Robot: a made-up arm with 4 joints.
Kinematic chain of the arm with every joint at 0, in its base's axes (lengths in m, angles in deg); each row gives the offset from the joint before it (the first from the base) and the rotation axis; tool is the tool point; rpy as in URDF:
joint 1: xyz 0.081 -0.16 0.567 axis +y
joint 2: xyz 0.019 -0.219 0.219 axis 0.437 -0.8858 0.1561
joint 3: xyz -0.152 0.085 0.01 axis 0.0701 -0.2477 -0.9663
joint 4: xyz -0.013 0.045 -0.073 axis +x
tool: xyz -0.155 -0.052 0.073 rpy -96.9 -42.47 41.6
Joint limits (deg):
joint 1: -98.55..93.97
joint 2: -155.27..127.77
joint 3: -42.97..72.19
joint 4: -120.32..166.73
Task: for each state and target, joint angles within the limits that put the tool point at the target. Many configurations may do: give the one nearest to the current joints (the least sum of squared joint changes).
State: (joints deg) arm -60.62 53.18 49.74 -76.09
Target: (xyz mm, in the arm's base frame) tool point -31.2 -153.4 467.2
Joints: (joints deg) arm -44.06 93.10 21.99 -49.39
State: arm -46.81 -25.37 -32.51 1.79
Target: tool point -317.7 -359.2 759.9
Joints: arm -43.46 -49.59 -42.77 25.98
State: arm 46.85 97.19 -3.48 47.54
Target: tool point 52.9 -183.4 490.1
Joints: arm 75.71 108.46 1.75 63.09
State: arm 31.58 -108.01 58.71 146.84
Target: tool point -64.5 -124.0 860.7
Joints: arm 13.88 -110.19 51.75 156.71
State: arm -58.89 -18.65 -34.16 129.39
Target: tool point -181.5 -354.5 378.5
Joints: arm -52.12 -0.31 -26.05 129.24
